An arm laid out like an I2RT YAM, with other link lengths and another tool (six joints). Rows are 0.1 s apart.
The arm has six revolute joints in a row. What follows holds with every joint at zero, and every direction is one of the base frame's. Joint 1 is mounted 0.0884 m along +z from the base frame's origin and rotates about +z. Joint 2 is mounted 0.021 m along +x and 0.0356 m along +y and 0.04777 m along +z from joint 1 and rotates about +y. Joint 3 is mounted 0.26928 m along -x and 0.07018 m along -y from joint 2 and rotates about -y. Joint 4 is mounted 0.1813 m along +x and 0.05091 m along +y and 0.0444 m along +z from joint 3 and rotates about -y. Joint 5 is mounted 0.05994 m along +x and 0.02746 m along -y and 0.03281 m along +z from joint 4 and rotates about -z. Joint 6 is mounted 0.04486 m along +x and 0.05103 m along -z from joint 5 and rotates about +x. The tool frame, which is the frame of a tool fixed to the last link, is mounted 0.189 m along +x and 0.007 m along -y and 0.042 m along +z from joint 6; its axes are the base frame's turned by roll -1.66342, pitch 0.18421 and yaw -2.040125 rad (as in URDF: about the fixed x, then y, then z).
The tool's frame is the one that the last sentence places.
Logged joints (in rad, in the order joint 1, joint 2, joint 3, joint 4, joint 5, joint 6), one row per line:
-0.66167, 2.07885, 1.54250, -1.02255, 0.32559, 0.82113
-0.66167, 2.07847, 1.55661, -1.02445, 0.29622, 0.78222
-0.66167, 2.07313, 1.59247, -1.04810, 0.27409, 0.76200
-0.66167, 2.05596, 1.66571, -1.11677, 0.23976, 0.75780
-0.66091, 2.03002, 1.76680, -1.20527, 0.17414, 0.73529
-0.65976, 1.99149, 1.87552, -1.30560, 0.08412, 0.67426
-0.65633, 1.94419, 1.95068, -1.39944, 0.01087, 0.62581
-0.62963, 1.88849, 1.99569, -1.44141, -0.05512, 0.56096
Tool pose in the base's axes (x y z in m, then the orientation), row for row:
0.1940, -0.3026, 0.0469, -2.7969, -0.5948, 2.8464
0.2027, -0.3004, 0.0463, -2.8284, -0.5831, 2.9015
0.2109, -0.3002, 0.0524, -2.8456, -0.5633, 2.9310
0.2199, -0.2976, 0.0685, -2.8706, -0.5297, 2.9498
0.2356, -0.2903, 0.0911, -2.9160, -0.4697, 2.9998
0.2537, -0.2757, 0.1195, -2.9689, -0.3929, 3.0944
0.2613, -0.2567, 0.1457, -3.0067, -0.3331, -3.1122
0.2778, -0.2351, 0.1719, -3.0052, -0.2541, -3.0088
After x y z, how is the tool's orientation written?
As angles about the fixed x, y, z axes (roll, pitch, yaw), in radians.
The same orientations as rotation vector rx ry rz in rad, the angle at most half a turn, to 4 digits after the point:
-0.2346, -2.4808, 0.3163
-0.1826, -2.5078, 0.3034
-0.1578, -2.5343, 0.2990
-0.1519, -2.5735, 0.2827
-0.1159, -2.6455, 0.2542
-0.0174, -2.7370, 0.2240
0.0731, -2.8035, 0.1963
0.2168, -2.8811, 0.2214

